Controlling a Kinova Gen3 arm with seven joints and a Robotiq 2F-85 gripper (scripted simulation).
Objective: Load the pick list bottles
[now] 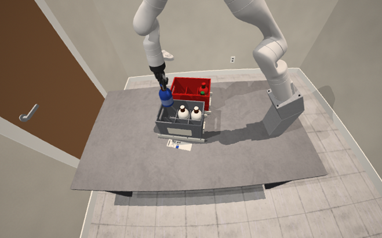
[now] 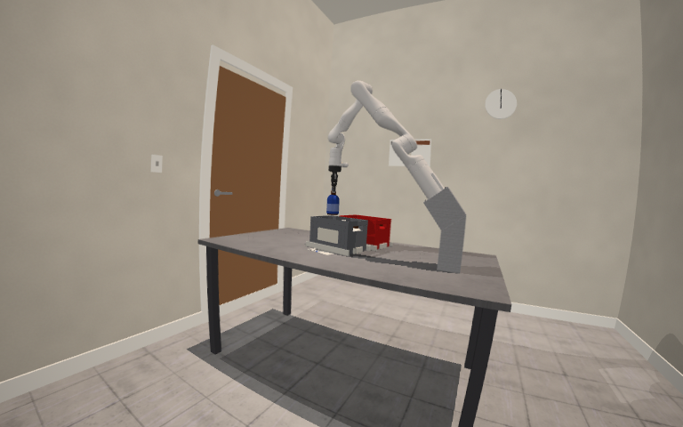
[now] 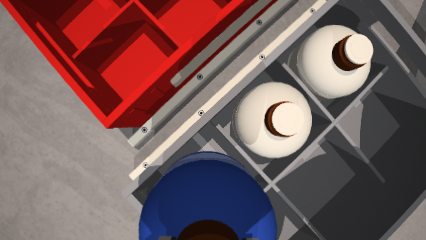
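Now: hand 7 cm above the blue-label bottle. Also, from my hand: red crate (25 cm below, 16 cm to the right, 15 cm behind); green-label bottle (25 cm below, 22 cm behind, 10 cm to the right); grey crate (25 cm below, 8 cm behind, 6 cm to the left).
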